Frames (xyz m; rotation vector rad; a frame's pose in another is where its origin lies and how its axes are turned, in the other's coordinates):
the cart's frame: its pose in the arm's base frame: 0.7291 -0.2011 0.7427 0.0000 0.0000 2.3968
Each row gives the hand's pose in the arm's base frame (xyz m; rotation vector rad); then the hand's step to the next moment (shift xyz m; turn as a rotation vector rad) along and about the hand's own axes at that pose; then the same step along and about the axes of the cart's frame.
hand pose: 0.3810 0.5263 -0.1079 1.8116 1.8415 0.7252
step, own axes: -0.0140 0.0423 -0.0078 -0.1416 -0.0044 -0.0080
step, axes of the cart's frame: -0.0301 -0.0080 0.0328 -0.0932 0.1070 -0.0028
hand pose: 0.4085 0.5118 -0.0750 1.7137 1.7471 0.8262
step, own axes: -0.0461 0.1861 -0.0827 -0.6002 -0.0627 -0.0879
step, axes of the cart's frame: -0.0800 -0.0051 0.1928 -0.3454 0.5025 -0.0094
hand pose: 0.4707 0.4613 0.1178 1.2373 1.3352 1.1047
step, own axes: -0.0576 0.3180 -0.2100 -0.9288 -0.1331 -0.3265
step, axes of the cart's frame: 0.1011 0.1418 0.3438 -0.3947 0.9113 -0.0277
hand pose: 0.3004 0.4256 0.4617 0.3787 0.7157 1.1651
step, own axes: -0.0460 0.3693 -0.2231 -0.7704 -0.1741 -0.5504
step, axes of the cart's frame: 0.3586 0.2307 0.0802 -0.2518 0.8907 -0.2646
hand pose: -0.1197 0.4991 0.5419 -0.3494 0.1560 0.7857
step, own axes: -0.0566 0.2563 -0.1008 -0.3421 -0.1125 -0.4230
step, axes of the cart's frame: 0.2276 0.0831 -0.1427 -0.1889 0.4442 -0.2751
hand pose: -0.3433 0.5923 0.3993 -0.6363 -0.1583 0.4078
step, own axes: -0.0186 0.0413 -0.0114 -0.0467 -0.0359 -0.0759
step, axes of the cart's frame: 0.0309 0.0065 -0.0344 -0.0510 0.0712 -0.0396
